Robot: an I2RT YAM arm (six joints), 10 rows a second.
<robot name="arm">
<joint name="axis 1" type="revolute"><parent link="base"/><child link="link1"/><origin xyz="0 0 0.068"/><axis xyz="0 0 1"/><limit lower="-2.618" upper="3.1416"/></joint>
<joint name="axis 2" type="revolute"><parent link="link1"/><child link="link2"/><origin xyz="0.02 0.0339 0.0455"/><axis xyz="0 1 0"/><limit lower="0" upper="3.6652"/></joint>
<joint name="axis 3" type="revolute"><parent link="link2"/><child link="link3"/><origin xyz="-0.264 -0.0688 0"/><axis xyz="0 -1 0"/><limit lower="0" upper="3.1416"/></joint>
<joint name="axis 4" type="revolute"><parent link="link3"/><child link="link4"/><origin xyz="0.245 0.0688 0.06"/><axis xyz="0 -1 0"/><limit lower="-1.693" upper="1.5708"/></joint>
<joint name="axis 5" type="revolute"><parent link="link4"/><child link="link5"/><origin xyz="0.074 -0.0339 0.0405"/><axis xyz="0 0 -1"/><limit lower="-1.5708" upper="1.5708"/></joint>
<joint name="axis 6" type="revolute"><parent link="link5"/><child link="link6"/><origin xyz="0.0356 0 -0.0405"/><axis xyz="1 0 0"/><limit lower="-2.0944" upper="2.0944"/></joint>
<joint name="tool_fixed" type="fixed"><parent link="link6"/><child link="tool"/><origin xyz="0 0 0" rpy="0 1.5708 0"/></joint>
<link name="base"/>
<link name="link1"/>
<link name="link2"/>
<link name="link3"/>
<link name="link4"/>
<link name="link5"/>
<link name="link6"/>
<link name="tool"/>
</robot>
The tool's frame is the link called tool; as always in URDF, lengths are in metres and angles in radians.
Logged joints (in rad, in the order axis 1, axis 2, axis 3, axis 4, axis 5, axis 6), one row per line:
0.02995, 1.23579, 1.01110, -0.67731, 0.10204, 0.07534
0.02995, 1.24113, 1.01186, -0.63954, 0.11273, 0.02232
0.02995, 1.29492, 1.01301, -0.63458, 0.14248, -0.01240
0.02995, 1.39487, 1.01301, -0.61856, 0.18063, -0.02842
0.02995, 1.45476, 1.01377, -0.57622, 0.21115, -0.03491
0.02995, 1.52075, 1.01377, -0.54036, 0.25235, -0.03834
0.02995, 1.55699, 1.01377, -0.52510, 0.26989, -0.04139
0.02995, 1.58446, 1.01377, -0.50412, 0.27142, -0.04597
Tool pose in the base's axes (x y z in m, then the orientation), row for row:
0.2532, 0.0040, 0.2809, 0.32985, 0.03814, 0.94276, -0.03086
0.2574, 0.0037, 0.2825, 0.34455, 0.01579, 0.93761, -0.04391
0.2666, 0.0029, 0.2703, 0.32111, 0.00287, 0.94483, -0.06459
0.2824, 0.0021, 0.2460, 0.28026, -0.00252, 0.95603, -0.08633
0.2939, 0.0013, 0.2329, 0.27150, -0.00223, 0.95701, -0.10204
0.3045, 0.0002, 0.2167, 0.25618, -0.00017, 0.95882, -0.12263
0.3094, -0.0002, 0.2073, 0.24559, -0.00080, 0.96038, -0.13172
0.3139, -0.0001, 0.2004, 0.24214, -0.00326, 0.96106, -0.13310
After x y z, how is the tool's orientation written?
As a quaternion, w x y z.
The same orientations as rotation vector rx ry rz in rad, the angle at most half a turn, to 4 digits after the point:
0.0998, 2.4660, -0.0807
0.0410, 2.4351, -0.1140
0.0075, 2.4820, -0.1697
-0.0068, 2.5630, -0.2314
-0.0060, 2.5771, -0.2748
-0.0005, 2.6023, -0.3328
-0.0022, 2.6208, -0.3595
-0.0089, 2.6274, -0.3639

